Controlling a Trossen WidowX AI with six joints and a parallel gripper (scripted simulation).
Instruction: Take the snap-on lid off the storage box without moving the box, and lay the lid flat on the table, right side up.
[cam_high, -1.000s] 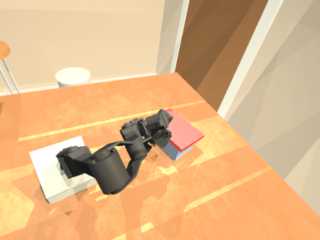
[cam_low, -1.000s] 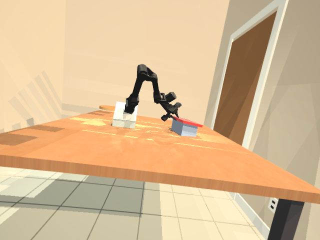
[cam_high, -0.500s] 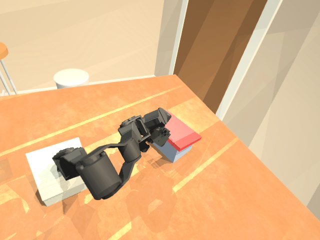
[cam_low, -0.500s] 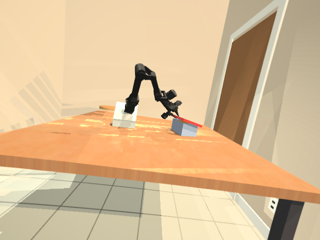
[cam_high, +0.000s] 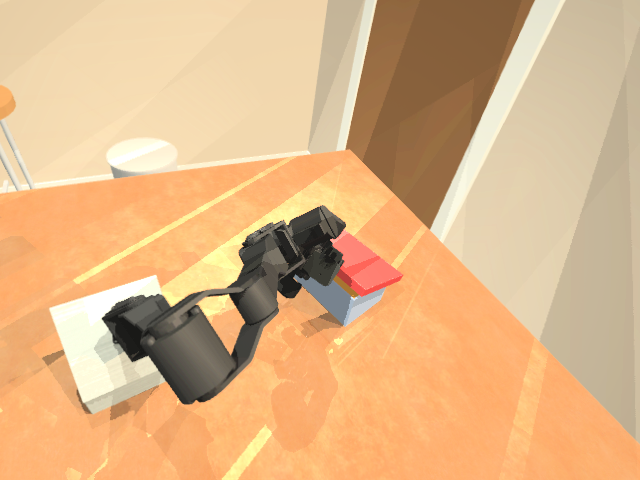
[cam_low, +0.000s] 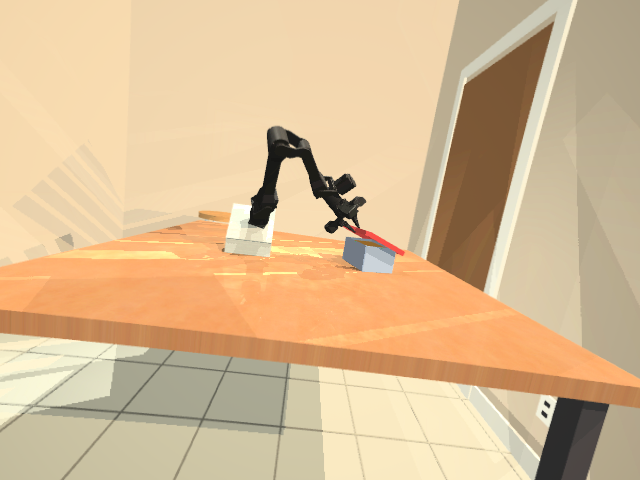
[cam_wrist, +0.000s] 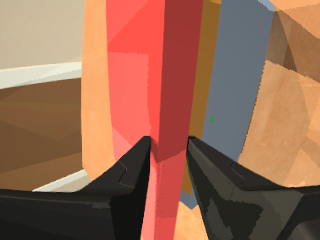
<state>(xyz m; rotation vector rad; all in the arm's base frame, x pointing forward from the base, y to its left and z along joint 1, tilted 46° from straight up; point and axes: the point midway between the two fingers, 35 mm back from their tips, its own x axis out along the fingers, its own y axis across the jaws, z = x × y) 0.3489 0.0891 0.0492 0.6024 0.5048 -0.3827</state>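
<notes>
The lid is 7 cm ahead of my gripper tip, 2 cm to the left of it and 2 cm below it. Round my gripper tip: storage box (9 cm below, 6 cm ahead, 2 cm to the left).
</notes>
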